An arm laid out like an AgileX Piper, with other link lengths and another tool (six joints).
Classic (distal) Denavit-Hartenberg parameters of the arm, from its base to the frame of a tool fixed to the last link. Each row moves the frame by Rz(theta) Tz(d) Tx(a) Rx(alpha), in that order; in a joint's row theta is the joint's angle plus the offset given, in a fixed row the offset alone. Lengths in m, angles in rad.
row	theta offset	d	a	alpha
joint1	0	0.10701	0	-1.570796
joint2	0.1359	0	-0.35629	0
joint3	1.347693	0	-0.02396	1.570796
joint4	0	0.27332	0	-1.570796
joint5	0	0	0	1.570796
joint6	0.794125	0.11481	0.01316	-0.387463
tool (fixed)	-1.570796	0.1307	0	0
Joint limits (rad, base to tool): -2.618..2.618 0..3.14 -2.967..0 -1.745..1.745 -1.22..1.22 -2.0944..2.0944
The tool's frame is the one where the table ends.
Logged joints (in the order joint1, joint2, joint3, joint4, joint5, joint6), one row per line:
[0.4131, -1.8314, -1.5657, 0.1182, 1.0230, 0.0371]
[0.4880, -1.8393, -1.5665, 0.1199, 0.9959, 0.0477]
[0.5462, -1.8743, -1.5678, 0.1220, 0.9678, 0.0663]
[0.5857, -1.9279, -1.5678, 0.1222, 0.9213, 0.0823]
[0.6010, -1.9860, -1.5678, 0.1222, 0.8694, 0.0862]
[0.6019, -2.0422, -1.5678, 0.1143, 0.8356, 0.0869]
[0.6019, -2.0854, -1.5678, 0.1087, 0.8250, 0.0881]
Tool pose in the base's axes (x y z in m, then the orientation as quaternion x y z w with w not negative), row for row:
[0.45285, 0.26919, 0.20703, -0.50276, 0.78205, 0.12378, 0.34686]
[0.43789, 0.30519, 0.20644, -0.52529, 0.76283, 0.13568, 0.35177]
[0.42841, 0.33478, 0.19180, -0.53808, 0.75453, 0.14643, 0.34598]
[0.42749, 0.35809, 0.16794, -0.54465, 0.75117, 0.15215, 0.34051]
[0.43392, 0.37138, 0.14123, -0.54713, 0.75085, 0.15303, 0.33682]
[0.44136, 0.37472, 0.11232, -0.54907, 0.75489, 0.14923, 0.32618]
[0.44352, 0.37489, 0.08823, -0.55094, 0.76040, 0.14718, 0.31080]
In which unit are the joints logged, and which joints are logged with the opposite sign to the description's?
The joints are logged in radians. Opposite sign: joint2.
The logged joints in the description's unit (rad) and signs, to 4 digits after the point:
[0.4131, 1.8314, -1.5657, 0.1182, 1.0230, 0.0371]
[0.4880, 1.8393, -1.5665, 0.1199, 0.9959, 0.0477]
[0.5462, 1.8743, -1.5678, 0.1220, 0.9678, 0.0663]
[0.5857, 1.9279, -1.5678, 0.1222, 0.9213, 0.0823]
[0.6010, 1.9860, -1.5678, 0.1222, 0.8694, 0.0862]
[0.6019, 2.0422, -1.5678, 0.1143, 0.8356, 0.0869]
[0.6019, 2.0854, -1.5678, 0.1087, 0.8250, 0.0881]

